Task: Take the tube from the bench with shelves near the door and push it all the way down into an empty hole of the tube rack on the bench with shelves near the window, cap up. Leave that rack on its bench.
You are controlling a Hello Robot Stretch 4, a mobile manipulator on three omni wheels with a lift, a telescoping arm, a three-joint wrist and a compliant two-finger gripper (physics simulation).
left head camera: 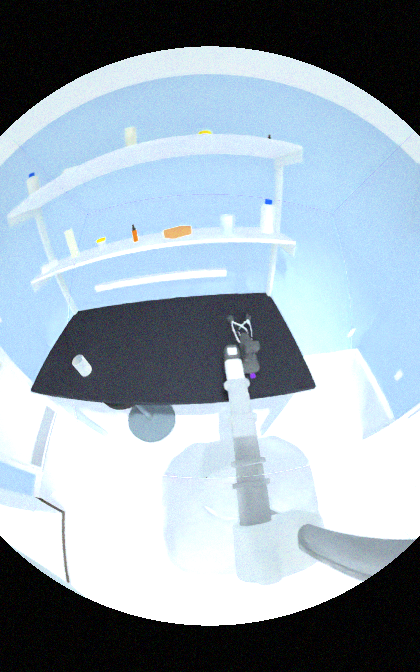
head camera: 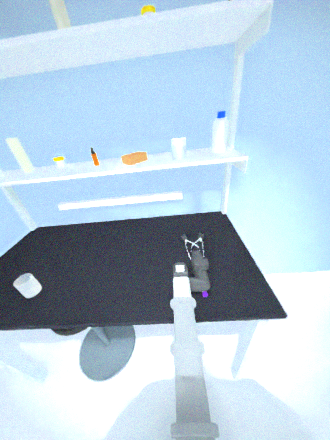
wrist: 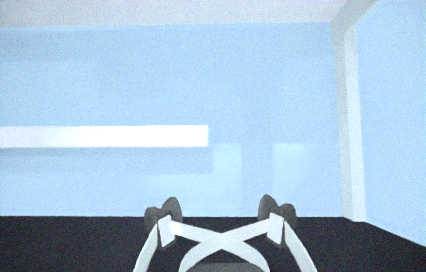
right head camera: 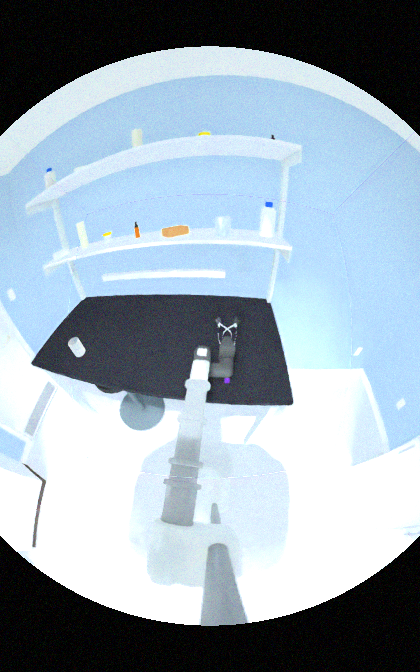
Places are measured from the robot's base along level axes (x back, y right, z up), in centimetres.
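Where they show: gripper, fingertip midpoint: (head camera: 191,234) (wrist: 219,212).
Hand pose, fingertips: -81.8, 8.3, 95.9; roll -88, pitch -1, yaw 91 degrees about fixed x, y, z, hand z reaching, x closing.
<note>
After its pixels a point has its place, as x, y, z.
The tube shows by its purple cap (head camera: 205,294) @[-48.7, 9.4, 90.3] (left head camera: 252,375) (right head camera: 227,380) near the front right of the black bench top (head camera: 125,270) @[-65.4, -28.1, 88.5] (left head camera: 150,350) (right head camera: 140,340) (wrist: 75,245) @[-95.7, -12.4, 88.6]. The rest of the tube is hidden behind the wrist of the arm. My gripper (head camera: 192,236) @[-81.8, 8.3, 95.9] (left head camera: 239,318) (right head camera: 227,320) (wrist: 219,212) @[-81.8, 8.3, 95.9] is open and empty. It is over the right part of the bench, its fingertips pointing to the back wall, farther back than the cap. The tube does not show in the wrist view. The tube rack does not show in these views.
A white cup (head camera: 27,285) @[-54.2, -69.0, 95.9] (left head camera: 82,366) (right head camera: 76,347) is at the bench's left. The lower shelf (head camera: 115,168) @[-89.3, -27.1, 134.3] above the back carries an orange bottle (head camera: 95,157) @[-101.3, -40.4, 138.4], a white beaker (head camera: 178,148) @[-93.4, 4.2, 139.4] and a blue-capped bottle (head camera: 219,133) @[-99.3, 25.0, 143.1]. A shelf post (wrist: 354,125) @[-111.2, 35.8, 107.6] stands at the right. A stool (head camera: 107,352) @[-60.0, -63.3, 0.2] is under the bench.
</note>
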